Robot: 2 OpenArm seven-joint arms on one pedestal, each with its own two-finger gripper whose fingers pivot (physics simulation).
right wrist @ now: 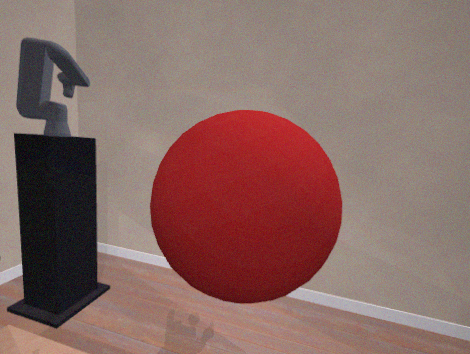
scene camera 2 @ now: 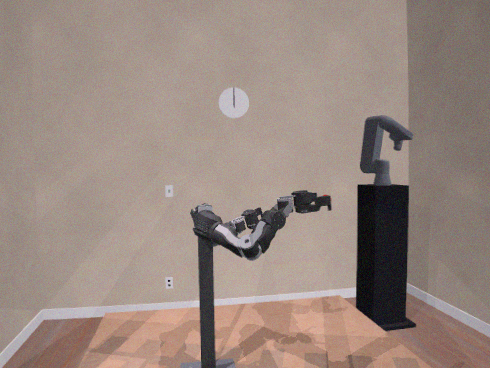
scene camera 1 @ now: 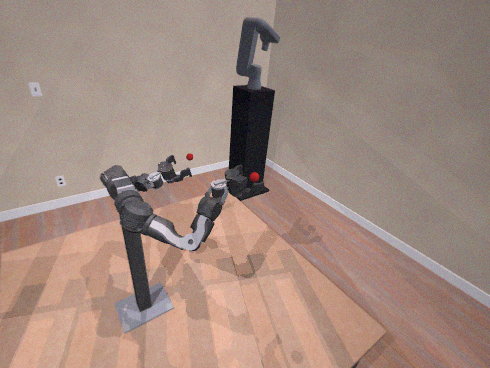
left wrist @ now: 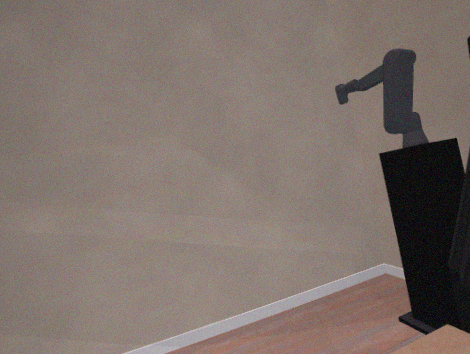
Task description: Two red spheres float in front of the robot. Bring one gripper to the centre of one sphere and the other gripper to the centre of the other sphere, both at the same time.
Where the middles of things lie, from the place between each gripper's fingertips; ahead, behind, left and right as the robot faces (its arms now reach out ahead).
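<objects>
Here is the grey base plate (scene camera 1: 130,317), and counted from my right hand it is far behind, far to the left and far below. From my left hand, the plate is a good way to the right, far behind and far below. Going by its middle, the grey base plate is nearer to my left hand than to my right hand.
</objects>
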